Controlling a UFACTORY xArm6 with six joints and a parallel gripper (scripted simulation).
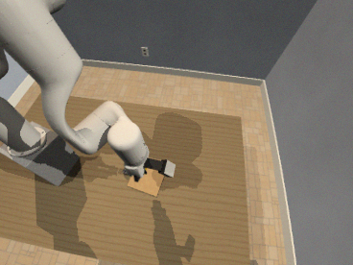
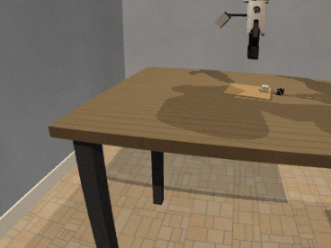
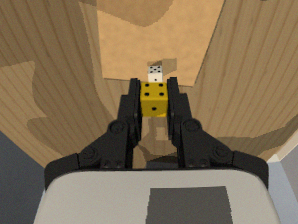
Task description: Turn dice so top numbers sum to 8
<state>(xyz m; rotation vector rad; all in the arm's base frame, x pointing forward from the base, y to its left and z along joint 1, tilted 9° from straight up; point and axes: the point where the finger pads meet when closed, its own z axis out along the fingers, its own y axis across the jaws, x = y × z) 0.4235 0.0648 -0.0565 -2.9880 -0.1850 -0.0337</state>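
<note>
The tan mat is 12 cm below my hand. The rest, counted from my hand: black die 10 cm behind, 2 cm to the right, 12 cm below; white die 5 cm behind, 1 cm to the right, 11 cm below; yellow die 1 cm below.
</note>
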